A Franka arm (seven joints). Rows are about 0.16 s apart.
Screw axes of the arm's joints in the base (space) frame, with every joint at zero. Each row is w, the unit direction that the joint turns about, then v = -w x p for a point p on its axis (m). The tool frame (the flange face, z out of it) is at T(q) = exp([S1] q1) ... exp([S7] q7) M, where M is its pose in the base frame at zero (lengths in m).
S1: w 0 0 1 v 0 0 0
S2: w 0 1 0 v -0.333 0 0
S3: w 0 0 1 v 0 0 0
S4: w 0 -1 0 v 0.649 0 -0.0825
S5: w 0 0 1 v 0 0 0
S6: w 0 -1 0 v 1.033 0 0
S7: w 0 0 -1 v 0 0.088 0
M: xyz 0.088 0 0.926 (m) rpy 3.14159 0 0 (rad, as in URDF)
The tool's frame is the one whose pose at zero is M.
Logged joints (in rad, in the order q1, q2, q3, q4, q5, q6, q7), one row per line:
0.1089 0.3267 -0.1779 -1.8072 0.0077 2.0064 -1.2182
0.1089 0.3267 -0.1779 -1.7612 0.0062 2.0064 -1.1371
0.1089 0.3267 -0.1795 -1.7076 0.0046 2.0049 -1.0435
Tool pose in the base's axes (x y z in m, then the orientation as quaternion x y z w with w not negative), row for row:
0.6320 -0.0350 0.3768 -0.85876 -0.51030 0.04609 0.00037
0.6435 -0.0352 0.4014 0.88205 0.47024 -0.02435 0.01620
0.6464 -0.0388 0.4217 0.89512 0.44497 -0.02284 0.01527
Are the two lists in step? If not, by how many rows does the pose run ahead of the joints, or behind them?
The pose runs 1 row ahead of the joints: the pose in row i belongs to the joints in row i + 1.
